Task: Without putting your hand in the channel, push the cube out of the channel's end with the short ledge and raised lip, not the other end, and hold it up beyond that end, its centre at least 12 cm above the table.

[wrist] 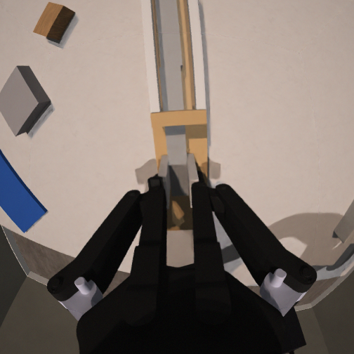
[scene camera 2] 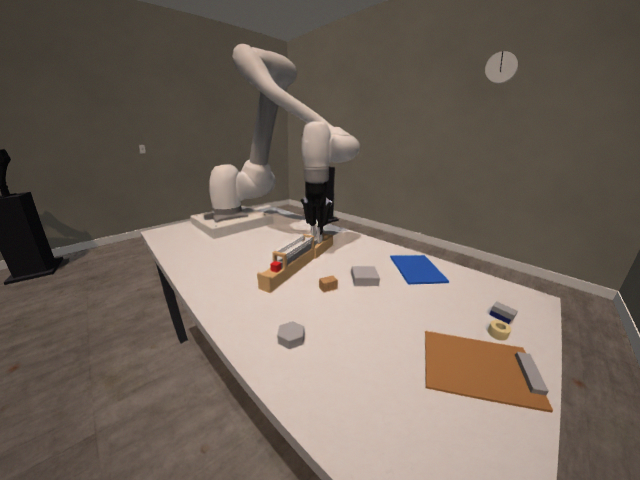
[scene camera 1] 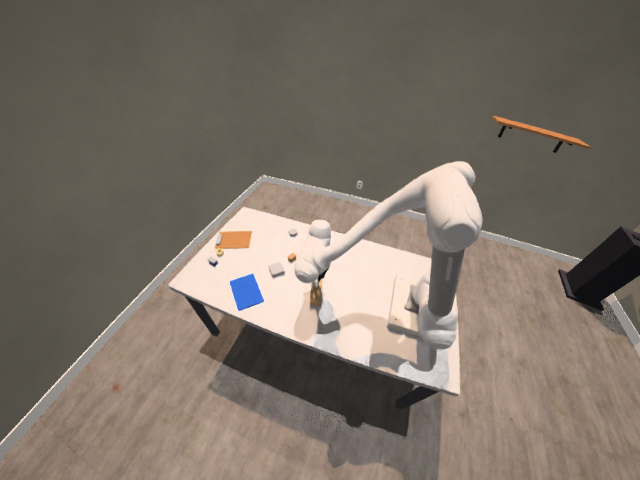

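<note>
The wooden channel [scene camera 2: 297, 265] [wrist: 179, 118] has clear side walls and a wooden arch at each end. The red cube [scene camera 2: 276, 266] sits just outside the near arch in scene camera 2, on the short ledge behind the raised lip [scene camera 2: 265, 280]. It does not show in the wrist view. My gripper [scene camera 2: 316, 235] [wrist: 177, 165] is shut on a long grey bar [wrist: 175, 142], over the other, longer ledge. The bar runs under the arch and along the inside of the channel; the fingers are outside it. The bar's far tip is hard to make out. The arm hides most of the channel in scene camera 1.
A wooden block [scene camera 1: 292, 256] [scene camera 2: 328, 283] [wrist: 47, 21], a grey block [scene camera 1: 276, 269] [scene camera 2: 364, 275] [wrist: 20, 97] and a blue mat [scene camera 1: 246, 291] [scene camera 2: 418, 269] [wrist: 17, 195] lie beside the channel. A grey hexagon [scene camera 1: 292, 232] [scene camera 2: 290, 334] and an orange mat [scene camera 1: 235, 239] [scene camera 2: 465, 366] lie farther off.
</note>
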